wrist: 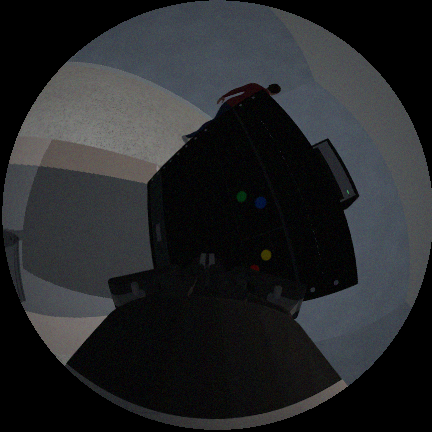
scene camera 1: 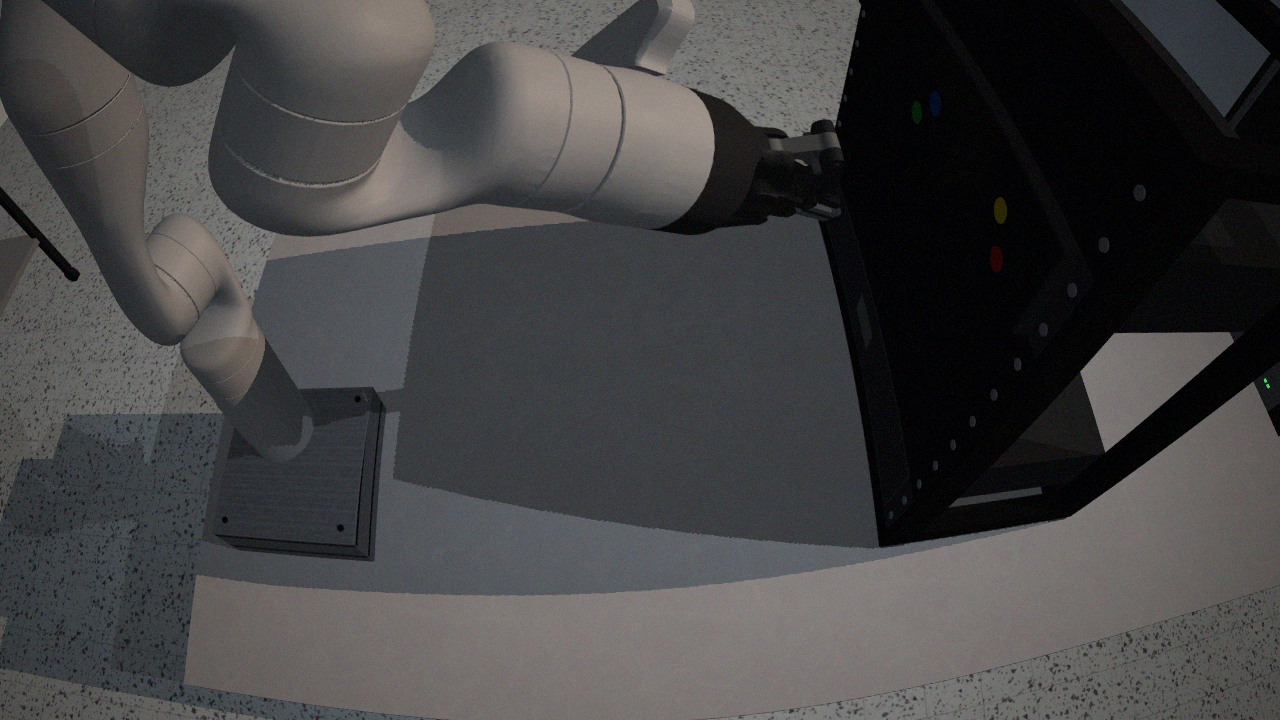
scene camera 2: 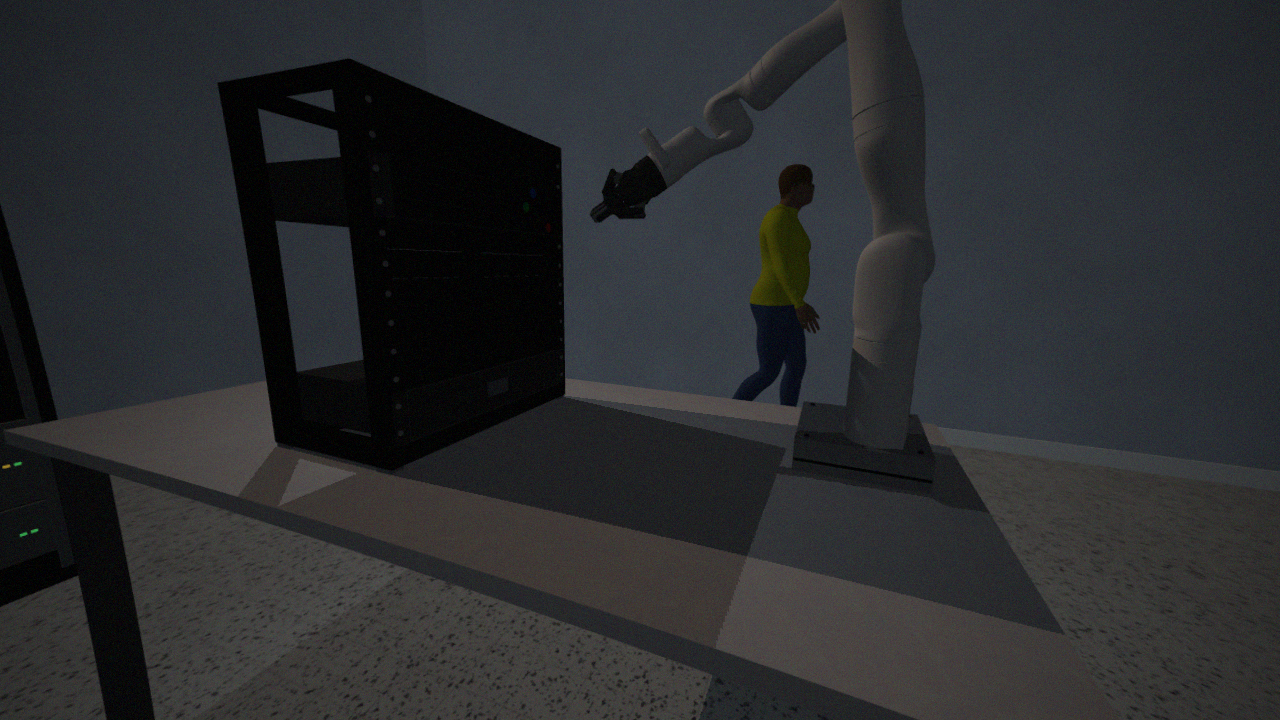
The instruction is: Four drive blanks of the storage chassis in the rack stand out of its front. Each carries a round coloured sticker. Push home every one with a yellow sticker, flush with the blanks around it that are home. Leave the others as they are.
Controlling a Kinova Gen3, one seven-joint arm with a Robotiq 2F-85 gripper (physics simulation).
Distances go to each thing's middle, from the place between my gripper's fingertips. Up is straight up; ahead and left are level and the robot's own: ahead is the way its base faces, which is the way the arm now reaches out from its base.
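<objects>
Black rack (scene camera 1: 1126,203): 130 mm below my hand, 240 mm ahead of it and 180 mm to the left of it.
</objects>
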